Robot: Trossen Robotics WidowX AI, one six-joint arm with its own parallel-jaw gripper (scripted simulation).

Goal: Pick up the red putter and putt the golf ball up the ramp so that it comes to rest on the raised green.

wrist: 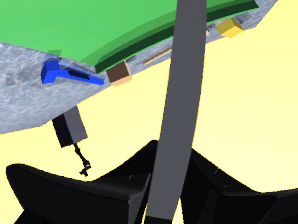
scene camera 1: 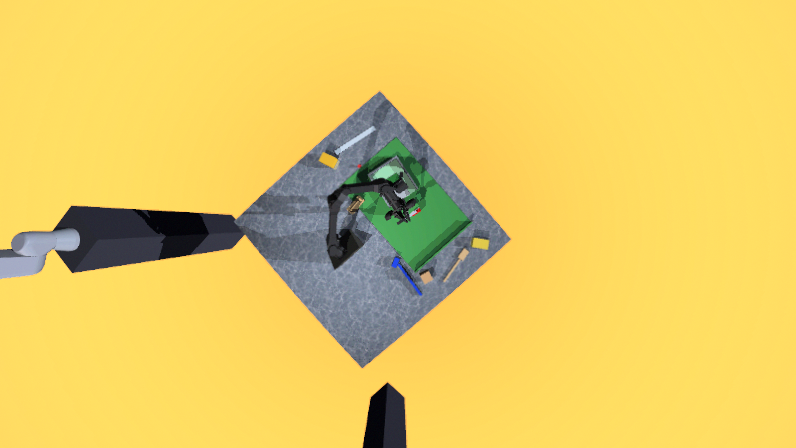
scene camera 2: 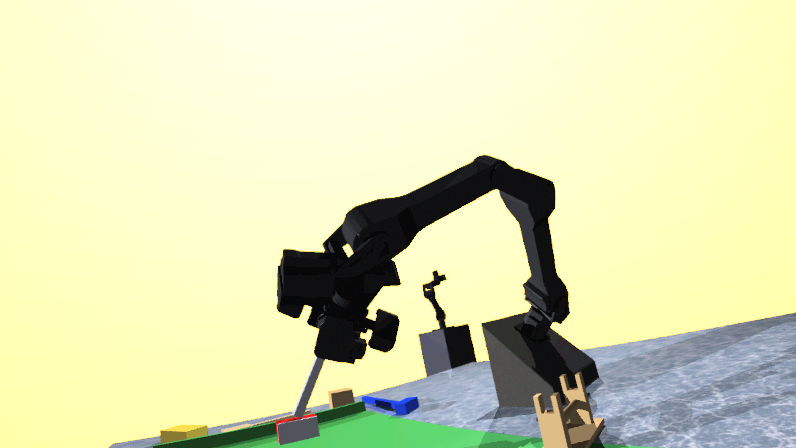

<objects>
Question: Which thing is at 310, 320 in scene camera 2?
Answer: My gripper.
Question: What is my gripper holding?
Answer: A red putter.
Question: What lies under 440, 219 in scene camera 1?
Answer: A green mat.
</objects>
